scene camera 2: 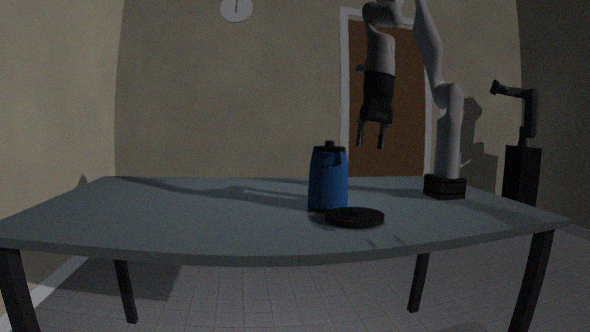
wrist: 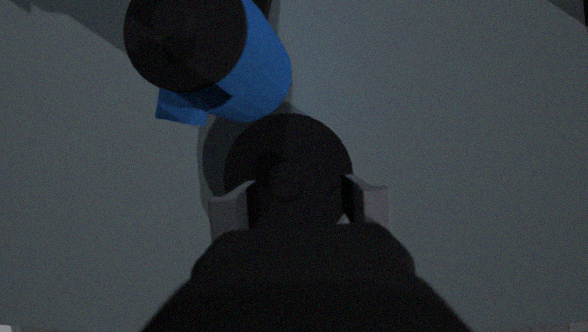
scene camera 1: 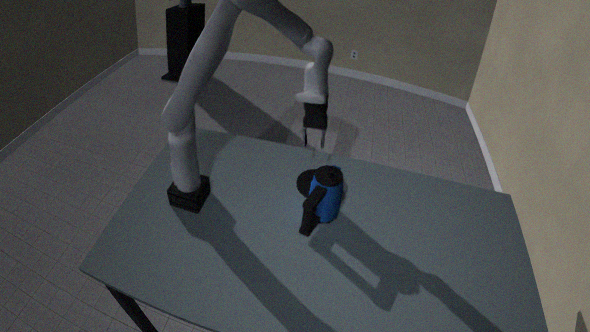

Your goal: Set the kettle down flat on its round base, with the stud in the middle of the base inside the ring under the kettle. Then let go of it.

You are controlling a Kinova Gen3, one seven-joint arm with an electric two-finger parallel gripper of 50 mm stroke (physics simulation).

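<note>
The blue kettle point(scene camera 1: 330, 201) point(scene camera 2: 328, 181) point(wrist: 265, 65) with a black lid stands upright on the table, beside its round black base point(scene camera 1: 303, 184) point(scene camera 2: 354, 219) point(wrist: 300, 145). In scene camera 2 the kettle is behind and left of the base. Its black handle point(scene camera 1: 311, 207) points toward the camera in scene camera 1, and its blue spout point(wrist: 177, 107) faces the other way. My gripper point(scene camera 1: 314, 145) point(scene camera 2: 370, 146) point(wrist: 300, 195) is open and empty, high above the table on the base's side of the kettle. The stud is too dark to make out, and the ring under the kettle is hidden.
The grey table point(scene camera 1: 260, 210) point(scene camera 2: 150, 215) carries the arm's black mount point(scene camera 1: 189, 196) point(scene camera 2: 445, 187), away from the kettle. Long shadows of the arm and kettle cross the table top. A black pedestal point(scene camera 1: 182, 40) point(scene camera 2: 521, 170) stands on the floor beyond the table.
</note>
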